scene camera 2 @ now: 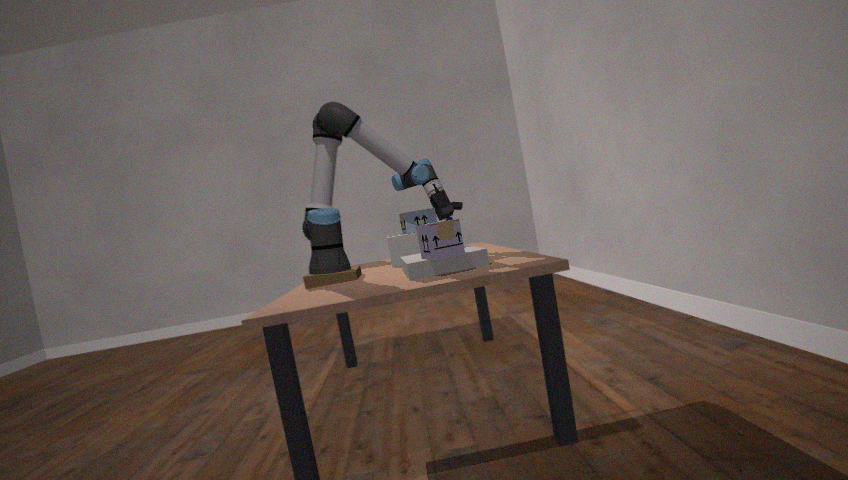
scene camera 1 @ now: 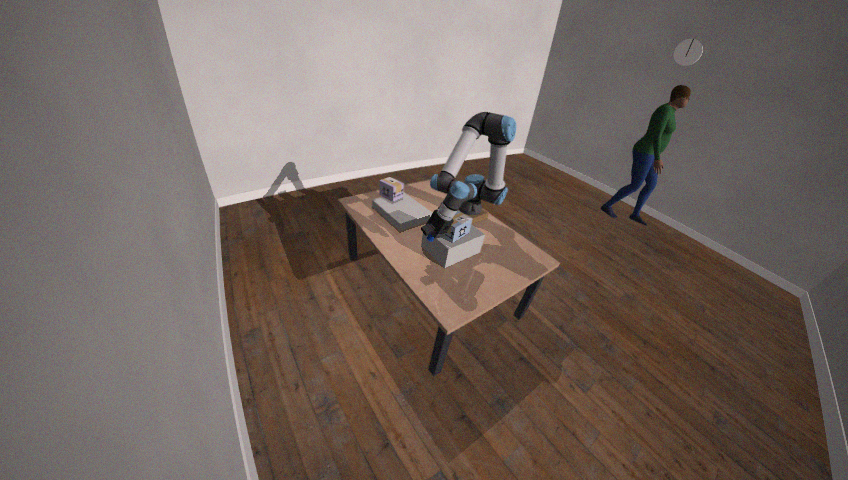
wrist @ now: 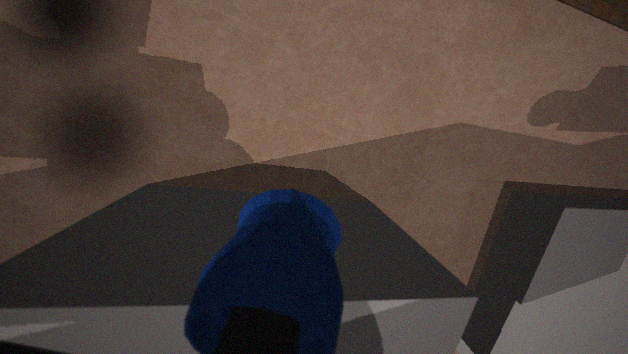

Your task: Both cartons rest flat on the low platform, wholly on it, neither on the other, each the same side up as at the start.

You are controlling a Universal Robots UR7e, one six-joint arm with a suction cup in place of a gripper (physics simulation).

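Places are measured from the arm's base along level axes (x ahead, y left, z up), in metres.
Pixels of known places: hand, tool point: (scene camera 1: 429,238) (wrist: 289,233); arm's base, link origin: (scene camera 2: 330,270) (scene camera 1: 470,209).
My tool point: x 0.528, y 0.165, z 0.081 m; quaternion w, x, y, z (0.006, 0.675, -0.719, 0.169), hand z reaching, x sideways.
Note:
Ahead of a thing's pixels: the offset from my tool point to its top centre. Level surfaces: height alone.
A purple and yellow carton {dz +0.030, dx -0.184, dy -0.561 m} (scene camera 1: 391,189) (scene camera 2: 439,238) stands on the low grey platform {dz -0.073, dx -0.163, dy -0.418 m} (scene camera 1: 409,215) (scene camera 2: 465,262) (wrist: 571,317) at the table's back left. A pale blue carton with arrow marks {dz +0.088, dx -0.133, dy +0.035 m} (scene camera 1: 460,229) (scene camera 2: 414,218) stands on the taller grey block {dz -0.001, dx -0.154, dy +0.021 m} (scene camera 1: 456,253) (scene camera 2: 398,246) (wrist: 131,246). My blue suction cup (scene camera 1: 428,238) (scene camera 2: 455,207) (wrist: 289,211) is tilted and close over the block's edge, beside the blue carton and not on it. The wrist view shows no carton at the cup, and nothing hangs from it.
The arm's base (scene camera 1: 472,206) (scene camera 2: 325,250) stands on the wooden table {dz -0.121 m} (scene camera 1: 486,280) (scene camera 2: 379,283) behind the block. A person in a green top (scene camera 1: 651,151) walks along the right wall, well away from the table.

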